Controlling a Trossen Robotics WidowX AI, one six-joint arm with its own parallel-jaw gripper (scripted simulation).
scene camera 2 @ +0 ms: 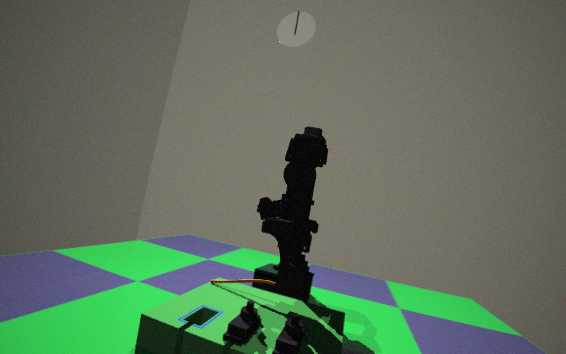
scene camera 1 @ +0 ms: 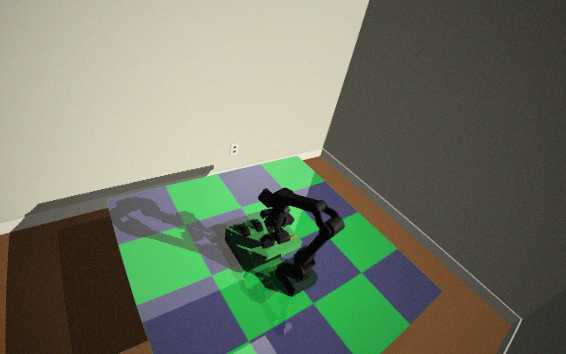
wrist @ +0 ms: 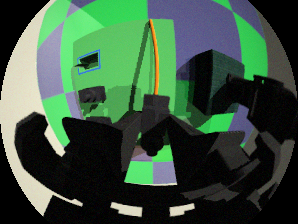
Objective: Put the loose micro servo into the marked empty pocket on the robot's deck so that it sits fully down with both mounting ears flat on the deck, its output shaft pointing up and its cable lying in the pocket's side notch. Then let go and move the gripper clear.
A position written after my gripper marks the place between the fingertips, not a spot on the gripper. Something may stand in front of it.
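Note:
Micro servo (scene camera 2: 293, 281), (wrist: 155, 112). Green robot deck (scene camera 1: 248, 248), (wrist: 127, 71). My gripper (scene camera 2: 286, 267), (wrist: 154, 115).

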